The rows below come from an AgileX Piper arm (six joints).
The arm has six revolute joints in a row. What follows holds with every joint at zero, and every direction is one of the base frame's. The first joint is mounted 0.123 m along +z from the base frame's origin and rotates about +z. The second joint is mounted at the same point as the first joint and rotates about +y. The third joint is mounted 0.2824 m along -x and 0.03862 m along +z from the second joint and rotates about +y. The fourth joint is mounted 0.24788 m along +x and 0.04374 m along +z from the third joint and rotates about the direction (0.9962, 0, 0.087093). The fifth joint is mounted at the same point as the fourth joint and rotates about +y. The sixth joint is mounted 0.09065 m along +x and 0.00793 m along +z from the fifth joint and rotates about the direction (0.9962, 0, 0.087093). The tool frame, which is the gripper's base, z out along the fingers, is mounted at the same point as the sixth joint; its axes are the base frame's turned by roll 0, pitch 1.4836 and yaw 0 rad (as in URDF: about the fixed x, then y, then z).
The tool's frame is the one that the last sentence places.
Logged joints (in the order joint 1, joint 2, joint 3, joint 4, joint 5, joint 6), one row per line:
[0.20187 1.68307 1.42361 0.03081 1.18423 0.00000]
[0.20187 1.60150 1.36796 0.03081 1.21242 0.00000]
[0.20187 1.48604 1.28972 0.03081 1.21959 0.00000]
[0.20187 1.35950 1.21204 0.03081 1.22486 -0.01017]
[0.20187 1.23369 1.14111 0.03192 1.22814 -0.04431]
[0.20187 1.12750 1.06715 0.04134 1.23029 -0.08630]
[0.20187 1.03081 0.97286 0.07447 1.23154 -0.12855]
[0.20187 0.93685 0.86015 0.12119 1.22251 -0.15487]
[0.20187 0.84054 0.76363 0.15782 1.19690 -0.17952]
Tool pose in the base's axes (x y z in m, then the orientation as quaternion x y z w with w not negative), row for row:
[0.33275 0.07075 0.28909 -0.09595 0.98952 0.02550 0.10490]
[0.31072 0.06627 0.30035 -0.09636 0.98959 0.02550 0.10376]
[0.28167 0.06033 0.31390 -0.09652 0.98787 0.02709 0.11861]
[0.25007 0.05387 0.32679 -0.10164 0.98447 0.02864 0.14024]
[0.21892 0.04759 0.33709 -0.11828 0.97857 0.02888 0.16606]
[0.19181 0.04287 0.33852 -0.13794 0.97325 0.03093 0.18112]
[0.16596 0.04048 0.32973 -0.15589 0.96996 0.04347 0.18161]
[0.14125 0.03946 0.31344 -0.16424 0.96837 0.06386 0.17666]
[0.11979 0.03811 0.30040 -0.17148 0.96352 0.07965 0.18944]
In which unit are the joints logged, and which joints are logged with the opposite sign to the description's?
The joints are logged in radians. Opposite sign: joint 3.
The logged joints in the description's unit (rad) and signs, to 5 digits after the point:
[0.20187 1.68307 -1.42361 0.03081 1.18423 0.00000]
[0.20187 1.60150 -1.36796 0.03081 1.21242 0.00000]
[0.20187 1.48604 -1.28972 0.03081 1.21959 0.00000]
[0.20187 1.35950 -1.21204 0.03081 1.22486 -0.01017]
[0.20187 1.23369 -1.14111 0.03192 1.22814 -0.04431]
[0.20187 1.12750 -1.06715 0.04134 1.23029 -0.08630]
[0.20187 1.03081 -0.97286 0.07447 1.23154 -0.12855]
[0.20187 0.93685 -0.86015 0.12119 1.22251 -0.15487]
[0.20187 0.84054 -0.76363 0.15782 1.19690 -0.17952]

